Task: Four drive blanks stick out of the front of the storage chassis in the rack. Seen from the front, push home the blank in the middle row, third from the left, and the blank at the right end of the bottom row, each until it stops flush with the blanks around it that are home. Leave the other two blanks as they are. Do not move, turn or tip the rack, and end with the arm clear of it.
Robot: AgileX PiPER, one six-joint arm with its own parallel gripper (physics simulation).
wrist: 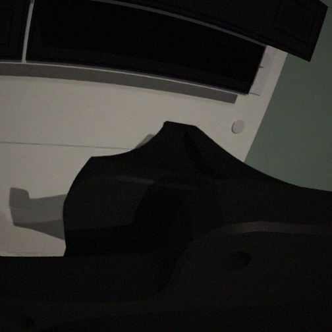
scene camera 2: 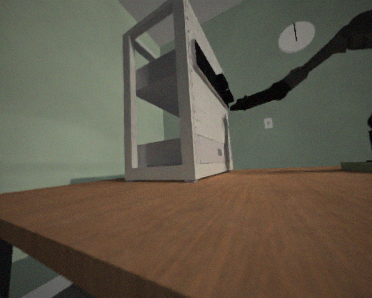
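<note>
The storage chassis [scene camera 2: 206,70] is the black band high in the rack [scene camera 2: 188,125] [wrist: 75,107]. In the scene view, dark blanks [scene camera 2: 222,82] stick out near its far end. In the wrist view, one blank [wrist: 295,25] stands out at top right. Below it is a dark, bay-wide area whose depth I cannot judge; a neighbouring blank [wrist: 10,30] shows at the left edge. I cannot tell the rows with certainty. The third blank of the middle row cannot be made out. My gripper [scene camera 2: 232,106] [wrist: 175,144] looks shut and empty, its tip low before the rack front, below the chassis.
Pale panels fill the rack front below the chassis, with a round screw head [wrist: 238,126] near the right edge. The rack stands on a wooden table [scene camera 2: 240,225]. A green base [scene camera 2: 356,166] is at the right, and a clock [scene camera 2: 296,36] hangs on the wall.
</note>
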